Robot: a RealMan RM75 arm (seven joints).
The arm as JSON. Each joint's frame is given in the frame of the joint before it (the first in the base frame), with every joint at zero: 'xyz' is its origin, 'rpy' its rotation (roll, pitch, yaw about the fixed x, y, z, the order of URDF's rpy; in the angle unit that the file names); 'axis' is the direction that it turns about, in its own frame. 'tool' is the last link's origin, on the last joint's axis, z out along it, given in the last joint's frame.
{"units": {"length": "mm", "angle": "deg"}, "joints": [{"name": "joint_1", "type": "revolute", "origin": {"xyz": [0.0, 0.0, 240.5], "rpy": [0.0, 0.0, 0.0]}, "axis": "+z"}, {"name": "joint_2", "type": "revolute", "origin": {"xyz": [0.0, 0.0, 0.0], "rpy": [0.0, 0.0, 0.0]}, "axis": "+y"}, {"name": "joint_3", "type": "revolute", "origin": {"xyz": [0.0, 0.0, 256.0], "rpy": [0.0, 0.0, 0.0]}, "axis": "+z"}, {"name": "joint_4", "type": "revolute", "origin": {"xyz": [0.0, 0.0, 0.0], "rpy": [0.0, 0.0, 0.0]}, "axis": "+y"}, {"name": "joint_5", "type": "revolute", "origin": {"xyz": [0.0, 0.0, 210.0], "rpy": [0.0, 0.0, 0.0]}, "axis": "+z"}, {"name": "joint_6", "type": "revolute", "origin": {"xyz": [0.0, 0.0, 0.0], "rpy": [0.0, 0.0, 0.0]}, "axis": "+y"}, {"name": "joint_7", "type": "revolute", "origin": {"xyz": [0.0, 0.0, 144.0], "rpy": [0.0, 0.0, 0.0]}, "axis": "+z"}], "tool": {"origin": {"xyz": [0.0, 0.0, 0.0], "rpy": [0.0, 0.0, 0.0]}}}
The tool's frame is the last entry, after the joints.
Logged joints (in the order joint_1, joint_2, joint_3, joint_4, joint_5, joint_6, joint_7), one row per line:
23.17 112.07 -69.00 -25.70 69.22 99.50 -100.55
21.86 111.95 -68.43 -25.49 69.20 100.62 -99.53
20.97 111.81 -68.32 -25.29 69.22 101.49 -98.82
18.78 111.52 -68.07 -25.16 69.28 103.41 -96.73
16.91 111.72 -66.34 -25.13 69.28 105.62 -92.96
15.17 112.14 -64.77 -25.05 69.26 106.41 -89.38
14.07 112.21 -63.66 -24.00 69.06 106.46 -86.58
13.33 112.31 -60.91 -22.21 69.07 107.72 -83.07
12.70 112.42 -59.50 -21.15 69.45 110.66 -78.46
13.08 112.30 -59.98 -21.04 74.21 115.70 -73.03
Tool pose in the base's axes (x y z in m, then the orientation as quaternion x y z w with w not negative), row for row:
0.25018 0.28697 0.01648 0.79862 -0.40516 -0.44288 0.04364
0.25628 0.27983 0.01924 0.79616 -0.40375 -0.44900 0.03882
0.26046 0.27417 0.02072 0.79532 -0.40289 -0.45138 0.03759
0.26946 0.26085 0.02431 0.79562 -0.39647 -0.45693 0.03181
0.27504 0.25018 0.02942 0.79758 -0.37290 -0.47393 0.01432
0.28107 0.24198 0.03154 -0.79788 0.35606 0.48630 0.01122
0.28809 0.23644 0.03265 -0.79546 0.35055 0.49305 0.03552
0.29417 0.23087 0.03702 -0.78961 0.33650 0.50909 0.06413
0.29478 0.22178 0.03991 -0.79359 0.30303 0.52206 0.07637
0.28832 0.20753 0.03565 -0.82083 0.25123 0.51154 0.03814
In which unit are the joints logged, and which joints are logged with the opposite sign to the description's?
The joints are logged in degrees. Opposite sign: joint_5, joint_6, joint_7.
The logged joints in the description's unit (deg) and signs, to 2 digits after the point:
23.17 112.07 -69.00 -25.70 -69.22 -99.50 100.55
21.86 111.95 -68.43 -25.49 -69.20 -100.62 99.53
20.97 111.81 -68.32 -25.29 -69.22 -101.49 98.82
18.78 111.52 -68.07 -25.16 -69.28 -103.41 96.73
16.91 111.72 -66.34 -25.13 -69.28 -105.62 92.96
15.17 112.14 -64.77 -25.05 -69.26 -106.41 89.38
14.07 112.21 -63.66 -24.00 -69.06 -106.46 86.58
13.33 112.31 -60.91 -22.21 -69.07 -107.72 83.07
12.70 112.42 -59.50 -21.15 -69.45 -110.66 78.46
13.08 112.30 -59.98 -21.04 -74.21 -115.70 73.03

